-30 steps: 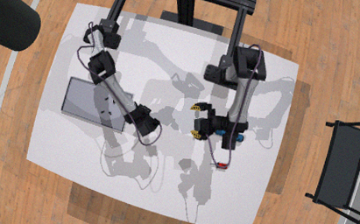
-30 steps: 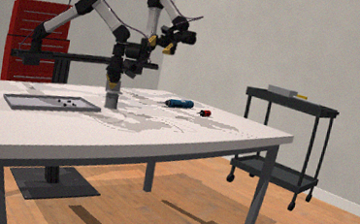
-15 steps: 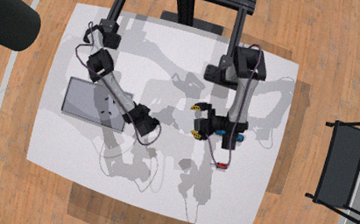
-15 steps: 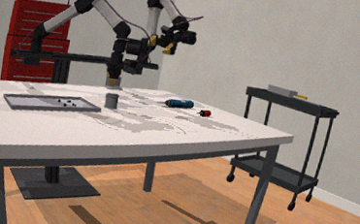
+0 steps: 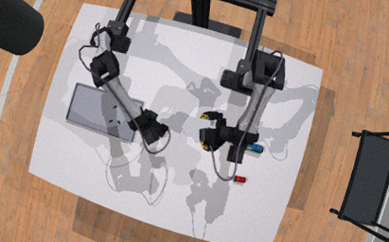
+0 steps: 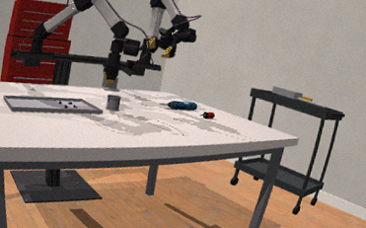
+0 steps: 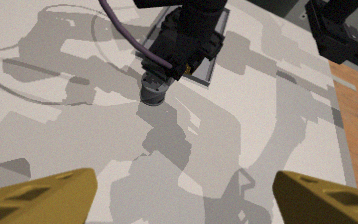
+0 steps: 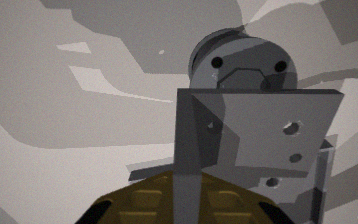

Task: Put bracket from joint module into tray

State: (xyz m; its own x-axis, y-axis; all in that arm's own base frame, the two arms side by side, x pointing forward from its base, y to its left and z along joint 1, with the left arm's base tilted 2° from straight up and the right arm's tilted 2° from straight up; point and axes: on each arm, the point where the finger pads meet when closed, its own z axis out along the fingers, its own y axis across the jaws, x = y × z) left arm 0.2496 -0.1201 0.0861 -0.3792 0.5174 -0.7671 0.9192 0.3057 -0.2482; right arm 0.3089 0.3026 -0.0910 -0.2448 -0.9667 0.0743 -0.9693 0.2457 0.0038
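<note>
The tray is 290 mm to the right of my right hand, 100 mm below it and 40 mm ahead of it. From my right hand the other things lie so: grey l-shaped bracket (30 mm ahead, 10 mm below); round joint module (80 mm below, 40 mm ahead, 20 mm to the left); red screwdriver (500 mm to the left, 130 mm ahead, 90 mm below).
</note>
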